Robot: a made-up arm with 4 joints. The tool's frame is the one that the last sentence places.
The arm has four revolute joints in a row. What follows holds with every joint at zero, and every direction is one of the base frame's.
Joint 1 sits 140.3 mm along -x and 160.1 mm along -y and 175 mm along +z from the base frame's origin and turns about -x.
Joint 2 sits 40.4 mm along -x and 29.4 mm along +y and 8.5 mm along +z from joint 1 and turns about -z.
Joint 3 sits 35.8 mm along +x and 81.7 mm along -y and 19 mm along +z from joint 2 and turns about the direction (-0.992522, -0.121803, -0.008).
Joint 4 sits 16.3 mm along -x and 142.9 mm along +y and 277.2 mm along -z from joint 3 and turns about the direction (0.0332, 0.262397, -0.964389).
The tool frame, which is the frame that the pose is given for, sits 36.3 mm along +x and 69.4 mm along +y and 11.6 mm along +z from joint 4; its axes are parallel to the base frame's.
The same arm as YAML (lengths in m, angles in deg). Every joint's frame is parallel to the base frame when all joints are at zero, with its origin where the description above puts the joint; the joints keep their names.
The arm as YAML. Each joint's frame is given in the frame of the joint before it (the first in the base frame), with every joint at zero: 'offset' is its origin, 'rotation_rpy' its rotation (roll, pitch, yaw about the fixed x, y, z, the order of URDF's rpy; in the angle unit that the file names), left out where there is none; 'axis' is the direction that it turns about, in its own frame. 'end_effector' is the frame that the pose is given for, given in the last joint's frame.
length_unit: m
angle_unit: deg
chain:
  - id: joint 1
    offset: [-0.1403, -0.1601, 0.175]
    axis: [-1.0, 0.0, 0.0]
  - id: joint 2
    offset: [-0.0404, 0.0294, 0.0085]
    axis: [0.0, 0.0, -1.0]
  - id: joint 3
    offset: [0.0358, -0.0817, 0.019]
    axis: [-0.992522, -0.121803, -0.008]
  - id: joint 4
    offset: [-0.0163, 0.1429, -0.2772]
    axis: [0.0332, 0.262397, -0.964389]
end_effector:
  offset: [0.0363, 0.0694, 0.0116]

